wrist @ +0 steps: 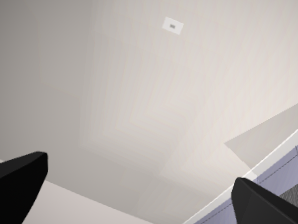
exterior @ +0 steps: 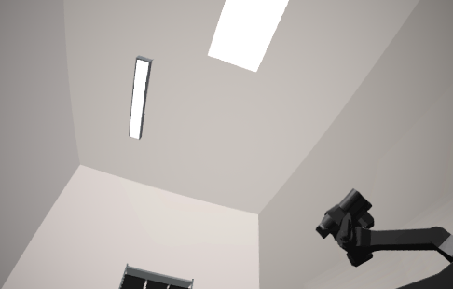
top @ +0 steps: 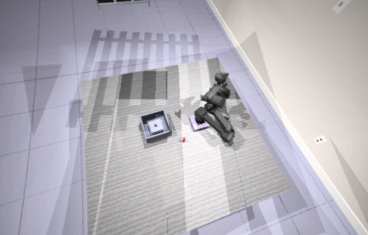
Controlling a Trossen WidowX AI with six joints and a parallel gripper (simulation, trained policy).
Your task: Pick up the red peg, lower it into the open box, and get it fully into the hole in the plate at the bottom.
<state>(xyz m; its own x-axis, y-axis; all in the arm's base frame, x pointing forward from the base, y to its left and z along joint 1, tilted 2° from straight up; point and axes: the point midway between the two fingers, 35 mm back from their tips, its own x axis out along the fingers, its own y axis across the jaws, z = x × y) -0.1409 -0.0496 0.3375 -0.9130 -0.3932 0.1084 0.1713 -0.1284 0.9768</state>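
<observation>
My gripper tip is 35 cm short of the red peg, 35 cm above it and 17 cm to the right of it. Round my gripper tip: pale plate 50 cm ahead, 35 cm below; then box 50 cm ahead, 37 cm below.
</observation>
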